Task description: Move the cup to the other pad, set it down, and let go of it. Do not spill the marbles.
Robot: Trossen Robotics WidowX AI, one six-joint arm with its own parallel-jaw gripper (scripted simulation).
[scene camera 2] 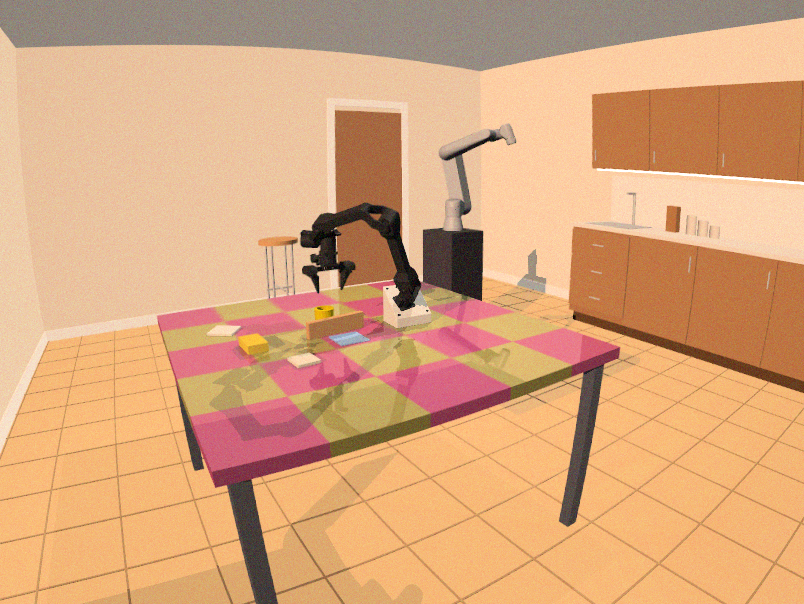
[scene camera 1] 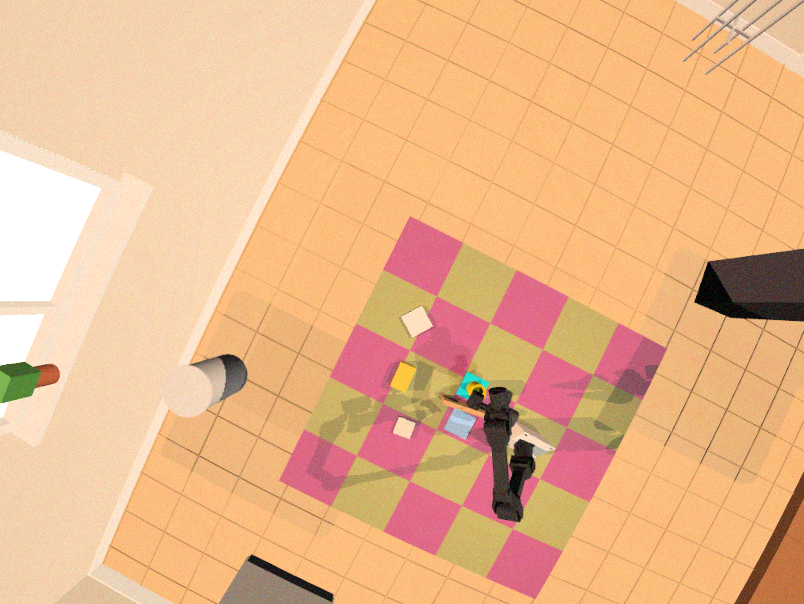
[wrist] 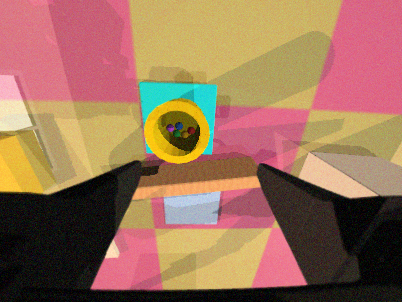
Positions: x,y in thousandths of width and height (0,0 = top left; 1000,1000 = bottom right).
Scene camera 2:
gripper: 410,483
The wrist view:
gripper: 499,555
yellow cup: 404,475
wooden bar: 586,575
pale blue pad: 504,690
cyan pad: 379,313
